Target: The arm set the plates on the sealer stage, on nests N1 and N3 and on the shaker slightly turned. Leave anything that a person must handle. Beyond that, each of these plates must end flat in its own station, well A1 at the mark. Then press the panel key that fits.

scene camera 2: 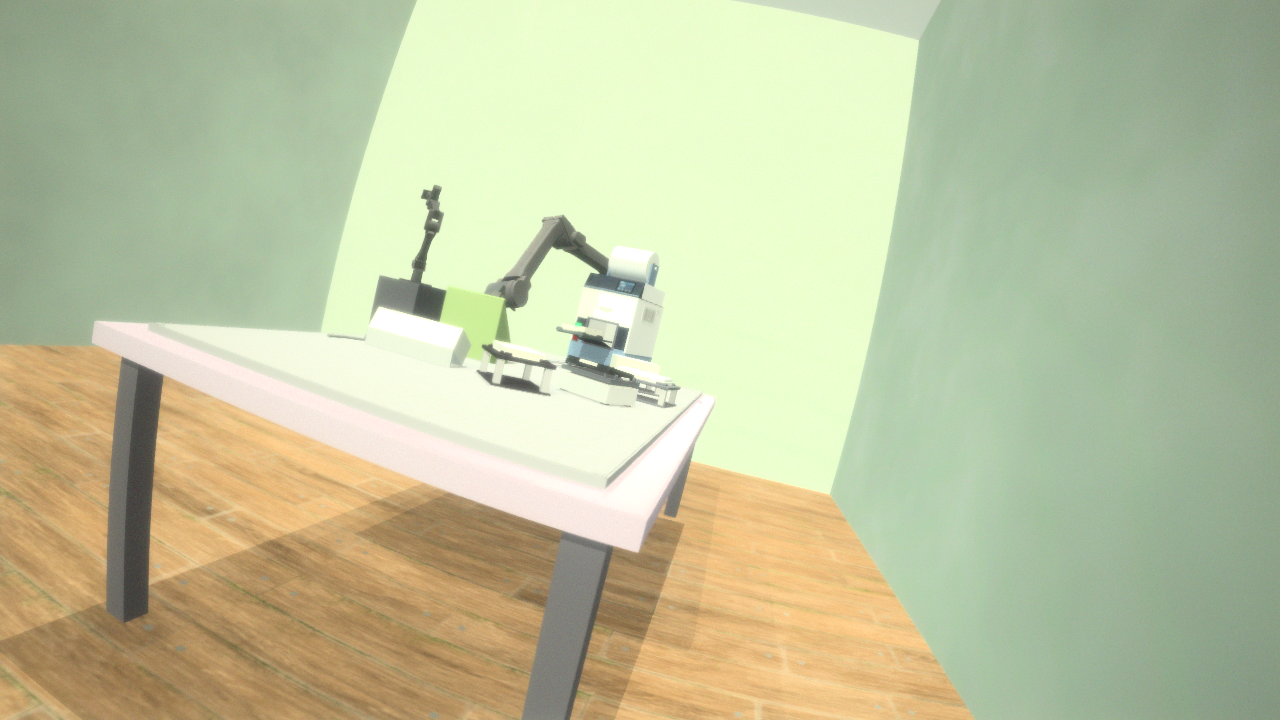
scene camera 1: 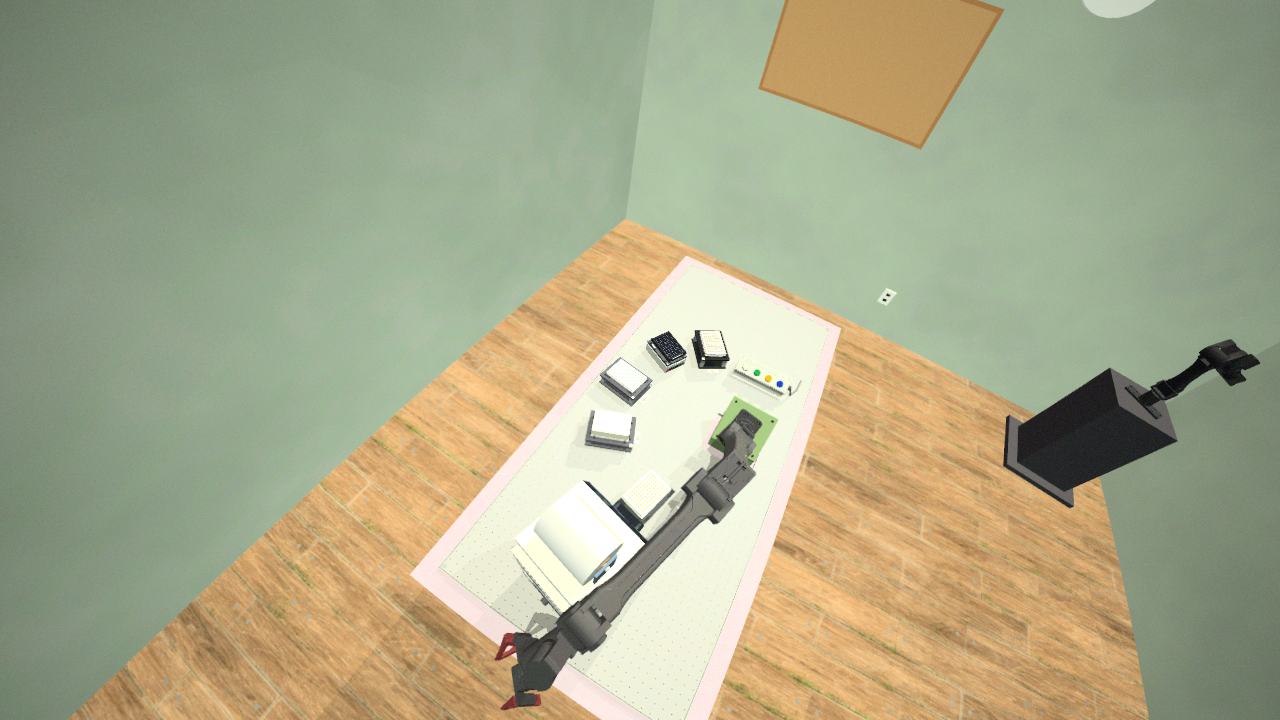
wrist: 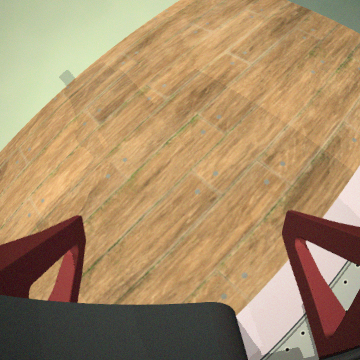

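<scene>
My gripper is open and empty, past the table's near edge beside the sealer; it is hidden in scene camera 2. The white sealer has a cream plate on its stage. In scene camera 1, one white plate and another white plate sit on grey nests; a cream plate sits on a dark nest. A black-topped unit stands between two of them. Nest labels, A1 marks and small turns cannot be read. The panel has green, yellow and blue keys.
My arm reaches from the green base plate along the table, close beside the sealer. A second arm stands on a black pedestal off the table. The table has a pink rim.
</scene>
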